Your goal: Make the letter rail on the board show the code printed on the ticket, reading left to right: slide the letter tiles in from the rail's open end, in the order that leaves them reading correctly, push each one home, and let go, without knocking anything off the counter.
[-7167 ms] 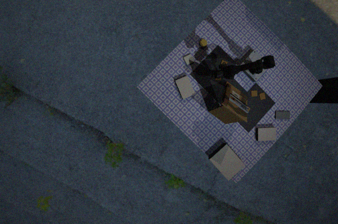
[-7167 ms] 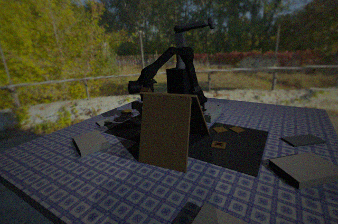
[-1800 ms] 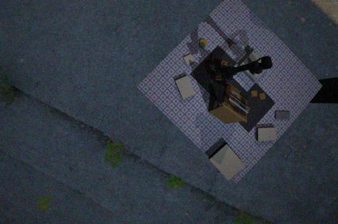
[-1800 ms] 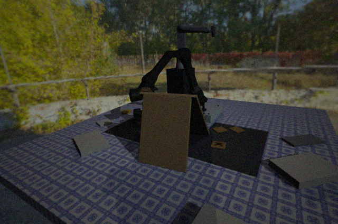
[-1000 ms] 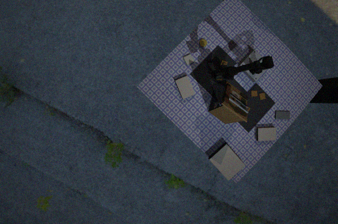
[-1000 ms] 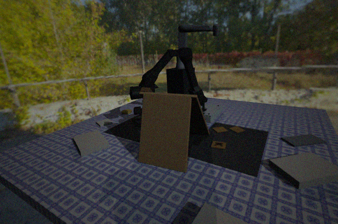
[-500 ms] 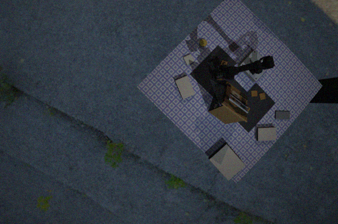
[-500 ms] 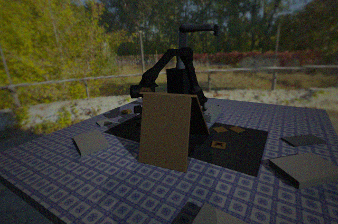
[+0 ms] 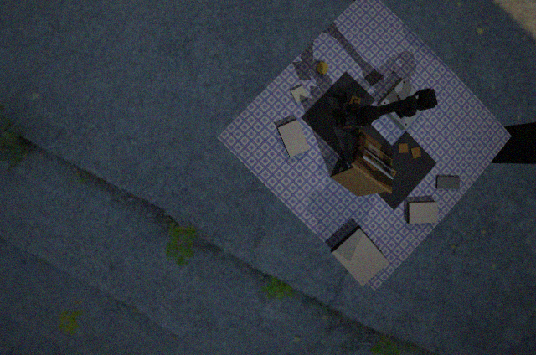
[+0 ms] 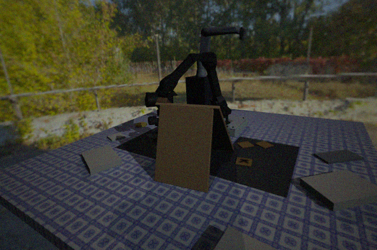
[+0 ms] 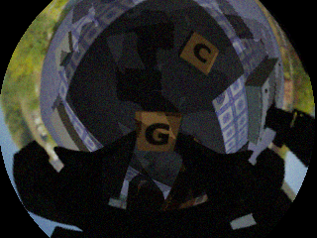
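Now: the letter tile marked f 190 mm to the left of my gripper tip, 130 mm above it and 70 mm ahead of it. Round my gripper tip: letter tile marked g (right at my gripper tip); then orange tile marked c (130 mm behind, 70 mm to the right, 40 mm below); then dark mat (160 mm to the left, 90 mm behind, 40 mm below).
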